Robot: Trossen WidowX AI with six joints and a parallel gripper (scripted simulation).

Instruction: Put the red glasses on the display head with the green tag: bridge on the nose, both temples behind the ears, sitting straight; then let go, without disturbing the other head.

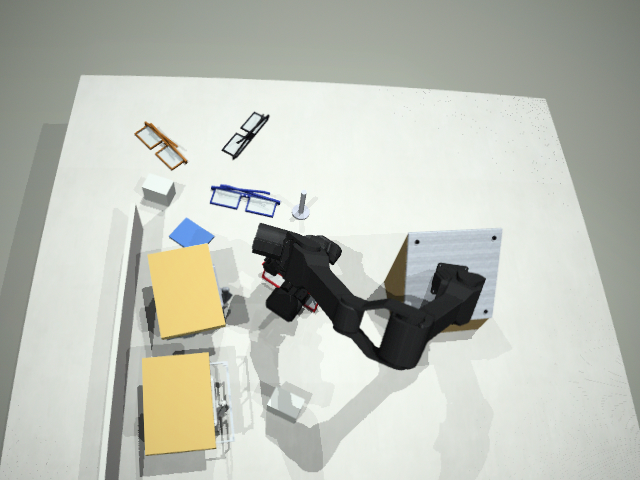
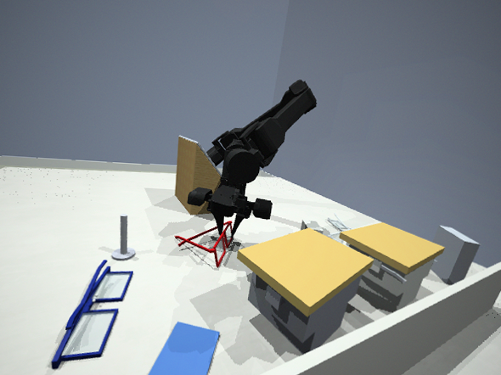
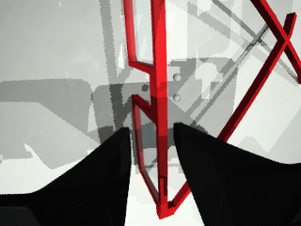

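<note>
The grey post lies 21 cm to the right of my gripper tip. From my gripper tip the other things lie so: low wall (34 cm ahead, 16 cm to the left, 3 cm above); then blue flat tag (24 cm ahead, 13 cm to the right, 2 cm below).
</note>
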